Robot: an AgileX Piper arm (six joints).
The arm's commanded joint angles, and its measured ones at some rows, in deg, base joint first. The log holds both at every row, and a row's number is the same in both.
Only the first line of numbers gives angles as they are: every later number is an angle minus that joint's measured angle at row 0.
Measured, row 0: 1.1 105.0 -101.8 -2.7 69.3 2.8
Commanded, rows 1 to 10: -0.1 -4.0 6.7 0.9 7.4 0.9; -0.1 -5.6 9.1 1.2 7.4 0.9; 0.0 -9.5 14.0 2.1 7.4 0.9; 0.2 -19.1 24.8 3.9 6.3 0.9; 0.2 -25.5 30.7 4.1 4.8 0.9; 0.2 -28.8 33.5 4.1 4.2 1.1; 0.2 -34.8 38.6 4.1 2.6 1.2; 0.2 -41.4 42.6 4.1 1.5 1.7; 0.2 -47.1 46.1 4.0 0.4 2.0; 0.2 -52.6 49.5 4.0 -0.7 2.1
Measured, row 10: 0.0 -45.9 45.5 3.8 0.2 1.5
